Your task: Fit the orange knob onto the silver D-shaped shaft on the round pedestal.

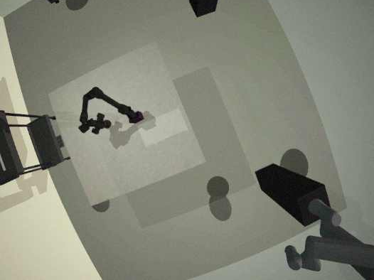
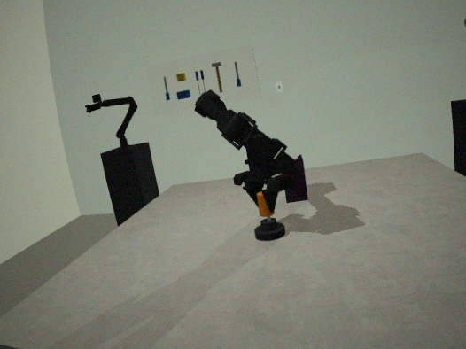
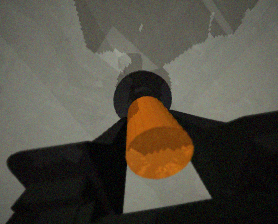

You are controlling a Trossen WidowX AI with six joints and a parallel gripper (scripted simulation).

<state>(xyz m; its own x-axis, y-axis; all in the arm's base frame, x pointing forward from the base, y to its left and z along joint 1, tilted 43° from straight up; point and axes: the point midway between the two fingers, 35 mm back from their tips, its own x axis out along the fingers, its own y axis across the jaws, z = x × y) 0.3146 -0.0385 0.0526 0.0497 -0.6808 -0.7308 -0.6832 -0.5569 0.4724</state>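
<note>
The orange knob is 30 mm above my gripper tip. From my gripper tip the other things lie so: round pedestal: 40 mm below.
</note>
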